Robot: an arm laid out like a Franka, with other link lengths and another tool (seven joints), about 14 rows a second.
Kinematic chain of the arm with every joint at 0, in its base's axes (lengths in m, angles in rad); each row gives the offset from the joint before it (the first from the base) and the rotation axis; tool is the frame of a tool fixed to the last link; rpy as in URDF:
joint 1: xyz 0 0 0.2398 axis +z
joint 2: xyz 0 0 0 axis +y
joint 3: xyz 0 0 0.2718 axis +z
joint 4: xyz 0.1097 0 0 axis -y
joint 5: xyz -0.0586 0 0.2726 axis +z
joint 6: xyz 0 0 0 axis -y
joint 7: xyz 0.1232 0 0 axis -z
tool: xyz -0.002 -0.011 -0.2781 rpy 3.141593 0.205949 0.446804
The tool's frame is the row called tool.
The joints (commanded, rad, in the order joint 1, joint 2, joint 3, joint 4, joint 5, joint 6, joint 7), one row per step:
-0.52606 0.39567 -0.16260 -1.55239 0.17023 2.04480 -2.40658
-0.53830 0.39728 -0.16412 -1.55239 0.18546 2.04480 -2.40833
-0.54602 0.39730 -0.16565 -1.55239 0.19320 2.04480 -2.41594
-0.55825 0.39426 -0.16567 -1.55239 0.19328 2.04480 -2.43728
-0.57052 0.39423 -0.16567 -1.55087 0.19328 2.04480 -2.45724
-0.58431 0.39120 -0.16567 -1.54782 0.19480 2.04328 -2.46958
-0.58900 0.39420 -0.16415 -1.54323 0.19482 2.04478 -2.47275
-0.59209 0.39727 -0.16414 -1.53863 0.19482 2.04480 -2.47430
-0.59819 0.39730 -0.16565 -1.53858 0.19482 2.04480 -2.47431
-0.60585 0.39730 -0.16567 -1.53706 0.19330 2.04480 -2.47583
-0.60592 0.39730 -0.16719 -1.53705 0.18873 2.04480 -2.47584
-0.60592 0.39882 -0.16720 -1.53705 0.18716 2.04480 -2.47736
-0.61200 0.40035 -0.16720 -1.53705 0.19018 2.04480 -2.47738
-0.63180 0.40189 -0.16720 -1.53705 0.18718 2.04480 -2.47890
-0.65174 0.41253 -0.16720 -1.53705 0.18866 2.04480 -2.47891
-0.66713 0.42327 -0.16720 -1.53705 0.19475 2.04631 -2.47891
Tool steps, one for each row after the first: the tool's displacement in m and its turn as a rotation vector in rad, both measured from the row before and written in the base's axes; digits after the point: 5 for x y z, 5 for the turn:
-0.00338 -0.00498 -0.00060 0.01084 -0.00755 -0.01745
-0.00251 -0.00365 0.00024 0.00380 -0.00452 -0.00443
-0.00446 -0.00618 0.00195 -0.00479 -0.00291 0.00881
-0.00444 -0.00628 0.00069 -0.00409 -0.00136 0.00755
-0.00459 -0.00701 0.00308 -0.00351 -0.00481 -0.00178
-0.00017 -0.00255 0.00029 -0.00251 -0.00226 -0.00005
-0.00039 -0.00221 0.00005 -0.00166 -0.00085 -0.00126
-0.00310 -0.00379 0.00004 -0.00050 0.00032 -0.00748
-0.00303 -0.00426 0.00062 -0.00231 -0.00010 -0.00555
-0.00127 -0.00134 -0.00009 -0.00352 0.00335 0.00014
-0.00033 -0.00010 -0.00102 -0.00042 0.00230 0.00204
-0.00225 -0.00254 -0.00090 0.00287 -0.00075 -0.00712
-0.00897 -0.00989 -0.00107 -0.00129 0.00328 -0.01724
-0.00929 -0.00871 -0.00680 0.00731 0.00751 -0.02046
-0.00658 -0.00616 -0.00649 0.00920 0.00332 -0.01780

